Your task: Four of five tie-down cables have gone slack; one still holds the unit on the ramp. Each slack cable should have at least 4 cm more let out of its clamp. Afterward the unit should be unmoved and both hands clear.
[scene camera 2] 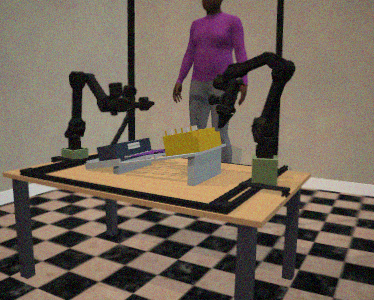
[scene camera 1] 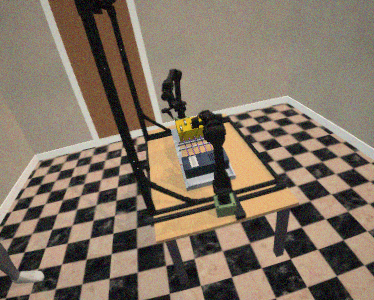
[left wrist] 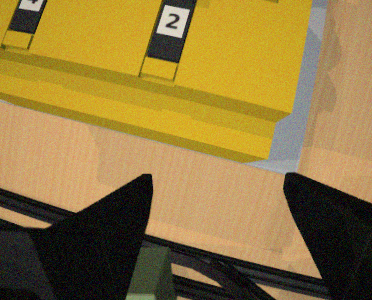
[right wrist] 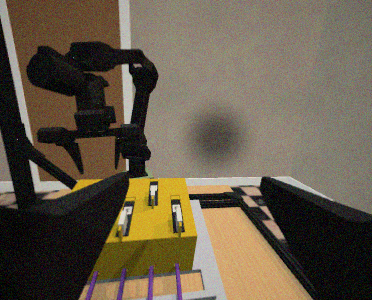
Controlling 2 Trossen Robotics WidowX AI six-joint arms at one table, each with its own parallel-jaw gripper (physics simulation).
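Note:
The yellow clamp block sits at the ramp's raised end. Purple cables run from it toward the dark unit lower down; which is taut I cannot tell. A dark slot with label 2 shows in the left wrist view; three white-labelled levers show in the right wrist view, one of them in front. My left gripper is open and empty above the block's far end. My right gripper is open and empty, above the cable side.
Black rails frame the wooden table. Black uprights and a slanted brace stand at the table's left side in scene camera 1. A person in purple stands behind the table.

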